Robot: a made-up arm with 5 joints.
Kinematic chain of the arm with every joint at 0, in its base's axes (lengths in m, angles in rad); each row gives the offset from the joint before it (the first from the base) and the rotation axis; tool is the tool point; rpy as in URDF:
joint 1: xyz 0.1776 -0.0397 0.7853 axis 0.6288 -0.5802 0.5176
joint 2: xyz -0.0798 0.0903 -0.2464 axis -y
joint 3: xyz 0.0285 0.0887 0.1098 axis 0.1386 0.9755 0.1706
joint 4: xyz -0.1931 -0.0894 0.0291 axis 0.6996 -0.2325 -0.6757
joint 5: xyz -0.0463 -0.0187 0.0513 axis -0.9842 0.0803 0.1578
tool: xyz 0.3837 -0.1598 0.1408 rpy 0 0 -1.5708
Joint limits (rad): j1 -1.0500..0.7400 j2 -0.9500..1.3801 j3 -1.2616..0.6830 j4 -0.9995..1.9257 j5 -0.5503..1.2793
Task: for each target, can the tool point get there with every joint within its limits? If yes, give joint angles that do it. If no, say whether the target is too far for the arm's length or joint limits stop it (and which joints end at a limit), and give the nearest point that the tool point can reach.
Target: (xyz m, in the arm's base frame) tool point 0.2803 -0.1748 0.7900
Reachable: yes | joints -0.2176 0.1266 0.2802 -0.0797 -0.3642
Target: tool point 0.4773 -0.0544 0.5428
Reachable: yes | joints -0.0951 -0.7183 0.3945 -0.0328 0.3997
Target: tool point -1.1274 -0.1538 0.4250
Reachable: no: too far | nearest point -0.4300 -0.1898 0.6657 | short by 0.739 m
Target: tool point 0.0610 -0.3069 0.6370
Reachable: yes | joints 0.4572 1.0563 0.3360 0.4860 -0.0941
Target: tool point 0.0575 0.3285 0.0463
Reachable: no: joint limits stop it (at a limit: joint 2, joint 4, joint 5) | nearest point 0.1540 0.1648 0.3115 | short by 0.326 m
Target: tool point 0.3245 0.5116 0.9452
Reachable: no: joint limits stop it (at a limit: joint 1, joint 2) | nearest point 0.2734 0.3905 0.8447 | short by 0.165 m
